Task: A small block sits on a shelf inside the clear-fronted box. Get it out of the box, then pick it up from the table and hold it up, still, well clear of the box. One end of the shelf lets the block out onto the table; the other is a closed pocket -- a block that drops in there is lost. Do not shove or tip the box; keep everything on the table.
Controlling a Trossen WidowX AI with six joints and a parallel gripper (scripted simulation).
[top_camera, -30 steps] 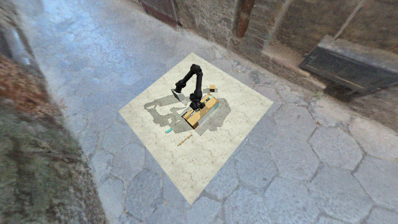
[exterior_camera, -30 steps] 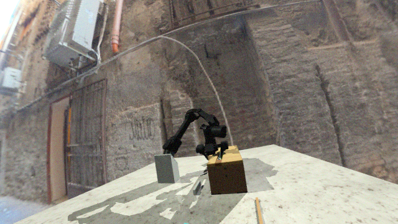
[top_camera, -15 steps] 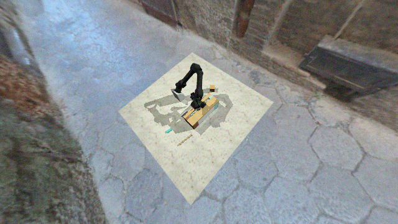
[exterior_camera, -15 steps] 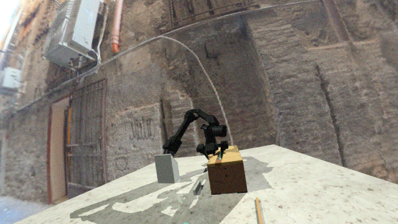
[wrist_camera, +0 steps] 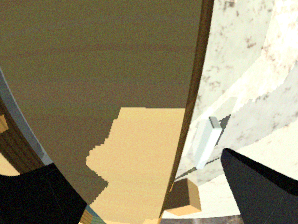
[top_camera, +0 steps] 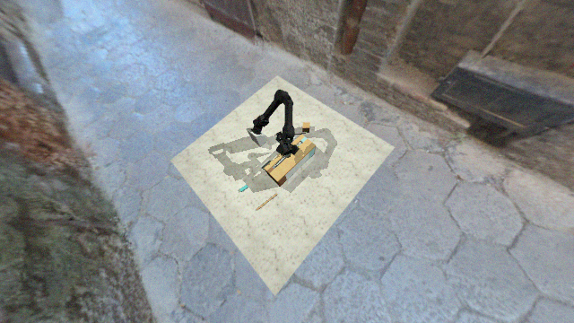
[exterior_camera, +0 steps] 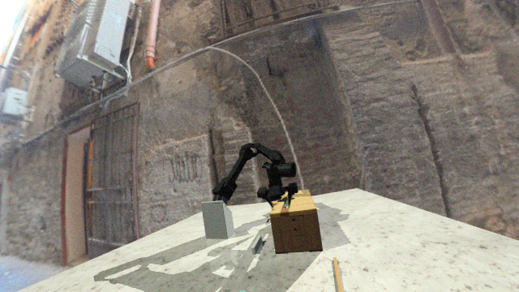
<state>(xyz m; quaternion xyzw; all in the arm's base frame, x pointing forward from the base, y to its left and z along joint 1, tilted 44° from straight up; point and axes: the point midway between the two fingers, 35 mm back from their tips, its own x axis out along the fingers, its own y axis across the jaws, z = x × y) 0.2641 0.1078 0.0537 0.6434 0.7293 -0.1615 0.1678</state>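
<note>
Right now my gripper tip is 5 cm short of the yellow block and 2 cm to the right of it. Also, from my gripper tip: thin stick 19 cm ahead, 39 cm to the right, 8 cm below; brown block 8 cm behind, 23 cm to the left, 6 cm below; clear-fronted box 4 cm ahead, 7 cm to the right, 2 cm below.
</note>
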